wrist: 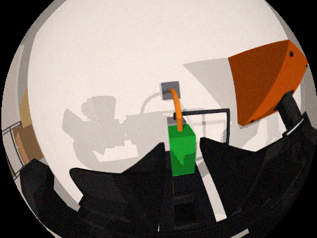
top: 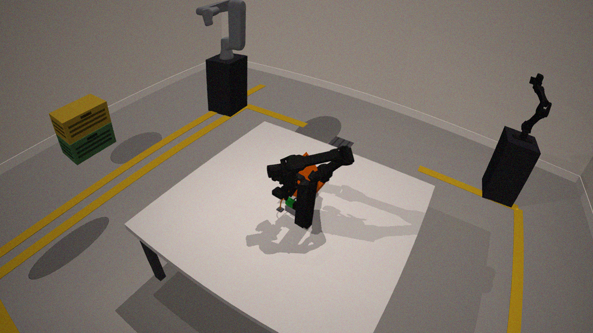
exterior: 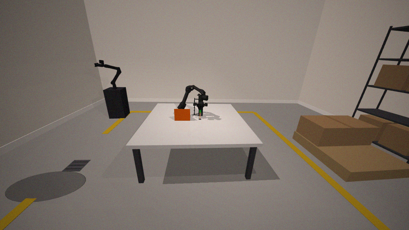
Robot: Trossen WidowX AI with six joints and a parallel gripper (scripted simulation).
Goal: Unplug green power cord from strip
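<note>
Now: gripper tip 3 cm to the right of the green plug and 1 cm above it.
</note>
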